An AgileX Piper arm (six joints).
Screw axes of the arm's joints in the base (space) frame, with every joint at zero. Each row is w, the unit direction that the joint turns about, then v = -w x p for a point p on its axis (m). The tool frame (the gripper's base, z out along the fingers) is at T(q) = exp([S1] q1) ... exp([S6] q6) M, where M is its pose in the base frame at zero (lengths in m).
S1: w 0 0 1 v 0.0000 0.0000 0.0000
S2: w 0 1 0 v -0.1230 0.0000 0.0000
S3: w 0 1 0 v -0.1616 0.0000 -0.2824
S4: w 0.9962 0 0.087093 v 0.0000 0.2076 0.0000
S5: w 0 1 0 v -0.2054 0.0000 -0.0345
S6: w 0.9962 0 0.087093 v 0.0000 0.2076 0.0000
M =
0.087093 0 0.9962 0.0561
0 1 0 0.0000
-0.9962 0 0.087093 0.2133
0 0 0 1
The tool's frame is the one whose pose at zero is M.
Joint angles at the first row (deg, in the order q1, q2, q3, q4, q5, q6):
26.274 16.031 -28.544 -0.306 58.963 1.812
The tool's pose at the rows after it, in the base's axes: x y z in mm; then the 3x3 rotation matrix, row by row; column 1 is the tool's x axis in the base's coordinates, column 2 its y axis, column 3 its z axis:
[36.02 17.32 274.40], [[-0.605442 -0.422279 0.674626], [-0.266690 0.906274 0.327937], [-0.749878 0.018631 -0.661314]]
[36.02 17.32 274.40], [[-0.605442 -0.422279 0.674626], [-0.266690 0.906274 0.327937], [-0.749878 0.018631 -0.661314]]
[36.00 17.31 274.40], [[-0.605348 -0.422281 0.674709], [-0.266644 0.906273 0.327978], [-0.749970 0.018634 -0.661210]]
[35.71 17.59 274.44], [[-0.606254 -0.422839 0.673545], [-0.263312 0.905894 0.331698], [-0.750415 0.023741 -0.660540]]
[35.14 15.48 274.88], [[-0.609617 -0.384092 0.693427], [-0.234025 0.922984 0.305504], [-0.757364 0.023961 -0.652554]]
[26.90 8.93 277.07], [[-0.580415 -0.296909 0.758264], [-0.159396 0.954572 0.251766], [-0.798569 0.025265 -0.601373]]
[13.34 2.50 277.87], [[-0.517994 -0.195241 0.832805], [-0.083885 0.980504 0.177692], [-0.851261 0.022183 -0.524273]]
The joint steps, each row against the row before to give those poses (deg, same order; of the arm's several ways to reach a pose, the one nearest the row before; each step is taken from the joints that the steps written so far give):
-0.004 0.000 -0.001 0.003 -0.052 -0.004
0.000 0.000 0.000 0.000 0.000 0.000
0.000 -0.009 0.002 0.000 0.000 0.000
-0.059 -0.051 -0.001 0.310 0.000 -0.004
-2.431 -0.553 0.000 -0.009 -0.054 0.011
-5.410 -3.766 0.001 0.000 -0.001 -0.001
-6.022 -5.591 0.243 -0.300 0.000 -0.006

